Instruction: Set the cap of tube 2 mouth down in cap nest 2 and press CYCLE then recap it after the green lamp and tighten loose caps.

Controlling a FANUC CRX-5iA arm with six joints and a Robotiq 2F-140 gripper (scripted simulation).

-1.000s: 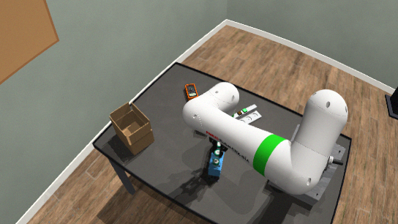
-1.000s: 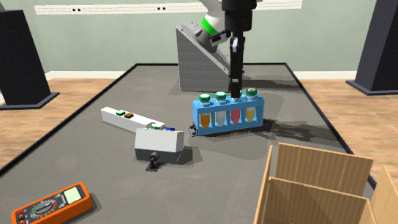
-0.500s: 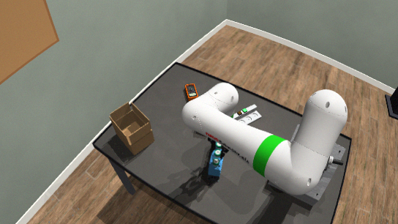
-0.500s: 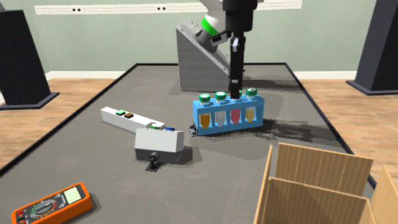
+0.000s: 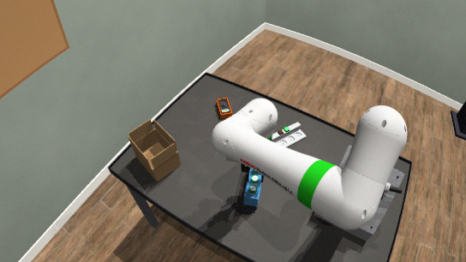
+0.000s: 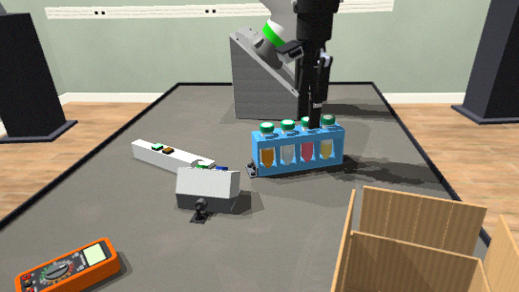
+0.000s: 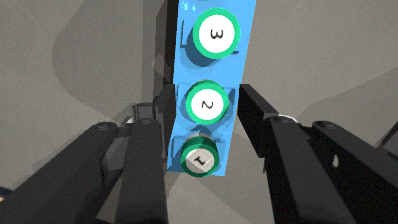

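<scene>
The cap 2 lies 30 mm below my hand. Also, from my hand: cap 1: 10 mm behind, 50 mm to the left, 30 mm below; then cap 4: 20 mm ahead, 100 mm to the right, 30 mm below; then cap 3: 10 mm ahead, 50 mm to the right, 30 mm below.
</scene>
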